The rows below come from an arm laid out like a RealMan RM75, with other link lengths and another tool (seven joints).
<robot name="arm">
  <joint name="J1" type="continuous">
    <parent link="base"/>
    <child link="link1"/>
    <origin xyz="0 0 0.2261" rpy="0 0 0"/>
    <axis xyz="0 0 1"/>
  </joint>
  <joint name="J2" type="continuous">
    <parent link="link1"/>
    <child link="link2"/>
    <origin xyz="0 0 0" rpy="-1.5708 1.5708 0"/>
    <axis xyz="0 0 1"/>
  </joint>
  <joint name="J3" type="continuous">
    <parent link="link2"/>
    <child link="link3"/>
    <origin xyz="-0.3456 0 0" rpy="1.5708 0 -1.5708"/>
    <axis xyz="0 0 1"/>
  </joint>
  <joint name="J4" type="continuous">
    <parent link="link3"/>
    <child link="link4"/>
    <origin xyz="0 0 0" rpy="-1.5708 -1.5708 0"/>
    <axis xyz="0 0 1"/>
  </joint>
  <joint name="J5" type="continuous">
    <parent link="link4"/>
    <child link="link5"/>
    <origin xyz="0.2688 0 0" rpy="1.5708 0 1.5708"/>
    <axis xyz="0 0 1"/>
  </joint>
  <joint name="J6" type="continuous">
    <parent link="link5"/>
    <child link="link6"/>
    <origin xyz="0 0 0" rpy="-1.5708 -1.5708 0"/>
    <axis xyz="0 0 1"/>
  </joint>
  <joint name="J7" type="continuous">
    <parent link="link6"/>
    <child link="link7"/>
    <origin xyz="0.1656 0 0" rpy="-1.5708 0 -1.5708"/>
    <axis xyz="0 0 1"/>
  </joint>
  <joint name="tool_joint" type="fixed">
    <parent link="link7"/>
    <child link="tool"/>
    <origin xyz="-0.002 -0.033 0.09" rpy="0 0.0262 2.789"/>
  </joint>
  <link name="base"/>
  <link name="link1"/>
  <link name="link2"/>
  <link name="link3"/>
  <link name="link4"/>
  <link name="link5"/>
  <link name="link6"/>
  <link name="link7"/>
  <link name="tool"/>
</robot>
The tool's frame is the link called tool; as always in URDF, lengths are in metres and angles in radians. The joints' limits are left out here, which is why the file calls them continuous.
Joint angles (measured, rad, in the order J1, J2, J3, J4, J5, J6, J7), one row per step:
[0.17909, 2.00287, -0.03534, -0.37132, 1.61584, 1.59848, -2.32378]
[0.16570, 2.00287, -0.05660, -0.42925, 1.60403, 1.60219, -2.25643]
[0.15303, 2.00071, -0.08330, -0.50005, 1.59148, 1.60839, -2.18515]
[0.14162, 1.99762, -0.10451, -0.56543, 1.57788, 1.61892, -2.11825]
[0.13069, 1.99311, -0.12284, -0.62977, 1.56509, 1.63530, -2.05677]
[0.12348, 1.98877, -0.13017, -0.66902, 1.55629, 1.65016, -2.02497]
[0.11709, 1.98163, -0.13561, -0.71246, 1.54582, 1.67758, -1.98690]
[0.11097, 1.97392, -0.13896, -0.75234, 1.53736, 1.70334, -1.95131]
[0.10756, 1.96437, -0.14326, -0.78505, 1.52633, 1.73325, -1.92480]
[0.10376, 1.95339, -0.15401, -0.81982, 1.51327, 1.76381, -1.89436]
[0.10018, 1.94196, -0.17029, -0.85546, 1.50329, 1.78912, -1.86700]
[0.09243, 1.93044, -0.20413, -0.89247, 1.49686, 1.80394, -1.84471]
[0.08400, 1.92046, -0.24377, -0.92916, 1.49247, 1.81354, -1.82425]
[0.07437, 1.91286, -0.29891, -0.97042, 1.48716, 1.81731, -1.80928]
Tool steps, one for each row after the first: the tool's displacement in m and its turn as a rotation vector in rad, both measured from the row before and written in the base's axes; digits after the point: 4 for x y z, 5 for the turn. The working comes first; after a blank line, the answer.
Tool pose at each row, in the base's axes (x y z in m, rotation vector in rad; the steps are taken from these numbers as rounded here):
[0.4931, 0.3517, 0.0461, -1.57599, 0.26232, 0.56517]
[0.4939, 0.3460, 0.0535, -1.60854, 0.27433, 0.56751]
[0.4928, 0.3412, 0.0635, -1.64923, 0.27594, 0.56321]
[0.4903, 0.3366, 0.0731, -1.68747, 0.27677, 0.56042]
[0.4862, 0.3318, 0.0833, -1.72549, 0.27071, 0.55605]
[0.4834, 0.3278, 0.0903, -1.74871, 0.26008, 0.54919]
[0.4776, 0.3228, 0.0986, -1.77900, 0.24241, 0.54917]
[0.4723, 0.3178, 0.1069, -1.80593, 0.22719, 0.54765]
[0.4662, 0.3133, 0.1128, -1.83947, 0.20591, 0.54631]
[0.4597, 0.3087, 0.1174, -1.88295, 0.18750, 0.54346]
[0.4535, 0.3052, 0.1216, -1.92743, 0.16775, 0.53443]
[0.4485, 0.3024, 0.1230, -1.97986, 0.14917, 0.51386]
[0.4439, 0.3003, 0.1226, -2.03282, 0.13238, 0.49097]
[0.4388, 0.2991, 0.1179, -2.09727, 0.11017, 0.45986]

[0.0008, -0.0057, 0.0074, -0.03416, 0.00340, 0.00190]
[-0.0011, -0.0048, 0.0100, -0.03873, -0.00812, 0.00608]
[-0.0025, -0.0046, 0.0096, -0.03626, -0.00705, 0.00695]
[-0.0041, -0.0048, 0.0102, -0.03413, -0.01169, 0.01028]
[-0.0028, -0.0040, 0.0070, -0.01886, -0.01355, 0.00823]
[-0.0058, -0.0050, 0.0083, -0.02405, -0.01353, 0.01814]
[-0.0053, -0.0050, 0.0083, -0.02155, -0.01265, 0.01495]
[-0.0061, -0.0045, 0.0059, -0.02644, -0.01636, 0.02037]
[-0.0065, -0.0046, 0.0046, -0.03673, -0.01717, 0.01976]
[-0.0062, -0.0035, 0.0042, -0.03713, -0.02187, 0.01766]
[-0.0050, -0.0028, 0.0014, -0.04439, -0.03002, 0.01284]
[-0.0046, -0.0021, -0.0004, -0.04549, -0.03035, 0.01074]
[-0.0051, -0.0012, -0.0047, -0.05529, -0.03915, 0.01299]

